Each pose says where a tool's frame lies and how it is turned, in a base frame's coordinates. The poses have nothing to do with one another.
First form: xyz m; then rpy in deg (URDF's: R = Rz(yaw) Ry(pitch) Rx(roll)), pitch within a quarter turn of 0, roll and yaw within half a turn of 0.
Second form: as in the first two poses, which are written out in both.
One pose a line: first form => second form
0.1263, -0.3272, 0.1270, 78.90, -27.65, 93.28 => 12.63, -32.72, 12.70, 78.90, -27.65, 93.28
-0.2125, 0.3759, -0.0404, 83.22, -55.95, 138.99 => -21.25, 37.59, -4.04, 83.22, -55.95, 138.99
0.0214, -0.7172, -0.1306, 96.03, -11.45, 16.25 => 2.14, -71.72, -13.06, 96.03, -11.45, 16.25
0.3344, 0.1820, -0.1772, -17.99, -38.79, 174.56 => 33.44, 18.20, -17.72, -17.99, -38.79, 174.56
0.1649, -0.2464, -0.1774, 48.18, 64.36, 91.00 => 16.49, -24.64, -17.74, 48.18, 64.36, 91.00
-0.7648, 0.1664, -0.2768, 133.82, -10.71, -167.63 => -76.48, 16.64, -27.68, 133.82, -10.71, -167.63
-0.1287, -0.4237, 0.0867, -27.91, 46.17, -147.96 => -12.87, -42.37, 8.67, -27.91, 46.17, -147.96
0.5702, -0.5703, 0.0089, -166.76, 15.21, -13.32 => 57.02, -57.03, 0.89, -166.76, 15.21, -13.32
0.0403, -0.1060, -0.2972, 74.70, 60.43, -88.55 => 4.03, -10.60, -29.72, 74.70, 60.43, -88.55
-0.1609, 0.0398, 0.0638, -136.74, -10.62, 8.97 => -16.09, 3.98, 6.38, -136.74, -10.62, 8.97
